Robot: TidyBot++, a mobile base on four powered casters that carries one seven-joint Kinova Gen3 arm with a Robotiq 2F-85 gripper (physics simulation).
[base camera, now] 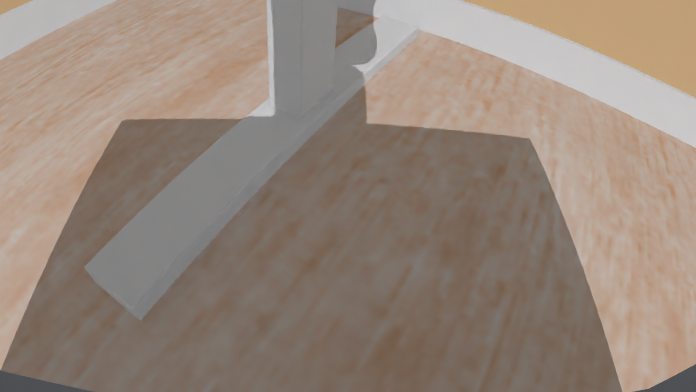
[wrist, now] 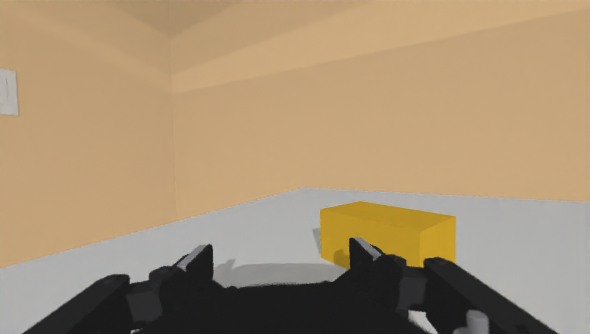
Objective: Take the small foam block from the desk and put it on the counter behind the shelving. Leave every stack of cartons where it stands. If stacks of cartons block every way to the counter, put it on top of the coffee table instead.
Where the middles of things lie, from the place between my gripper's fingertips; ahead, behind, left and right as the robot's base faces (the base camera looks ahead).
Labels:
The yellow foam block [wrist: 414, 235] lies 8 cm to the right of my hand, 5 cm ahead of it and 1 cm below it.

